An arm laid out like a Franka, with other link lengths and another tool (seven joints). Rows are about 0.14 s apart.
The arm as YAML. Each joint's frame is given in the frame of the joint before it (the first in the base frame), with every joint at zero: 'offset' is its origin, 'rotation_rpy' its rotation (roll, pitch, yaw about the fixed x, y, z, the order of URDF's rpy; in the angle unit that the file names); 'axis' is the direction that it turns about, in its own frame. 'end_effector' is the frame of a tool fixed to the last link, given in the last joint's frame.
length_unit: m
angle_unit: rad
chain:
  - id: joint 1
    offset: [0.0, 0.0, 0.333]
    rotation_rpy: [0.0, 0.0, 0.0]
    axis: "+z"
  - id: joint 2
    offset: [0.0, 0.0, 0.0]
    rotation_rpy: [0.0, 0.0, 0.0]
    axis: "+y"
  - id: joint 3
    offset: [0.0, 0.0, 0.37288]
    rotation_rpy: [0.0, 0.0, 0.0]
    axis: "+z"
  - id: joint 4
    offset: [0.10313, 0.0, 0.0]
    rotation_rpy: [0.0, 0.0, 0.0]
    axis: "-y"
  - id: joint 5
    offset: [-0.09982, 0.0, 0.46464]
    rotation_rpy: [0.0, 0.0, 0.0]
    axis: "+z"
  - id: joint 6
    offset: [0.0, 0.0, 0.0]
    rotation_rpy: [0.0, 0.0, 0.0]
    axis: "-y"
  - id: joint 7
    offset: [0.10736, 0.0, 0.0]
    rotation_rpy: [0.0, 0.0, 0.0]
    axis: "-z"
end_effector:
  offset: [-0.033, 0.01, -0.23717]
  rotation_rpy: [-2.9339, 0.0, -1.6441]
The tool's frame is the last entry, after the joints.
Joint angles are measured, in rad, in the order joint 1, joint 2, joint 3, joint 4, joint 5, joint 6, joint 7. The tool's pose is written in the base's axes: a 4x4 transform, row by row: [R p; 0 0 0 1], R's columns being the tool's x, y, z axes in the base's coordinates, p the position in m. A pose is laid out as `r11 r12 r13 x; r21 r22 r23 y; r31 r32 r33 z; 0 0 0 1`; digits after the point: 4 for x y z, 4 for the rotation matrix.
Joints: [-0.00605, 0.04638, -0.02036, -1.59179, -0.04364, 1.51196, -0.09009]
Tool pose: -0.0068 -0.9967 0.0803 0.6335; -0.9991 0.0033 -0.0428 -0.0201; 0.0424 -0.0805 -0.9959 0.5244; 0 0 0 1
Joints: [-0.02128, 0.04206, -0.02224, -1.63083, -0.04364, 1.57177, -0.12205]
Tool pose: 0.0095 -0.9945 0.1046 0.6394; -0.9992 -0.0135 -0.0382 -0.0321; 0.0394 -0.1042 -0.9938 0.5098; 0 0 0 1
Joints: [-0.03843, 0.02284, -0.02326, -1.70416, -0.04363, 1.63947, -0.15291]
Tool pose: 0.0244 -0.9928 0.1174 0.6368; -0.9990 -0.0285 -0.0334 -0.0445; 0.0365 -0.1165 -0.9925 0.4871; 0 0 0 1
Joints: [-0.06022, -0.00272, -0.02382, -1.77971, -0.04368, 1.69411, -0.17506]
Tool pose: 0.0264 -0.9923 0.1213 0.6279; -0.9991 -0.0303 -0.0306 -0.0587; 0.0340 -0.1204 -0.9921 0.4664; 0 0 0 1
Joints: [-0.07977, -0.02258, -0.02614, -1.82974, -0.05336, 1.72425, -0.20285]
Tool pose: 0.0358 -0.9922 0.1196 0.6185; -0.9986 -0.0403 -0.0356 -0.0746; 0.0401 -0.1182 -0.9922 0.4541; 0 0 0 1
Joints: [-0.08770, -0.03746, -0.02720, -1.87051, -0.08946, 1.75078, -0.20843]
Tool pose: 0.0433 -0.9922 0.1165 0.6112; -0.9964 -0.0514 -0.0679 -0.0875; 0.0733 -0.1132 -0.9909 0.4436; 0 0 0 1
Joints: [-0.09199, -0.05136, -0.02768, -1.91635, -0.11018, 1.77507, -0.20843]
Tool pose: 0.0473 -0.9931 0.1069 0.6023; -0.9948 -0.0566 -0.0852 -0.0937; 0.0906 -0.1023 -0.9906 0.4296; 0 0 0 1
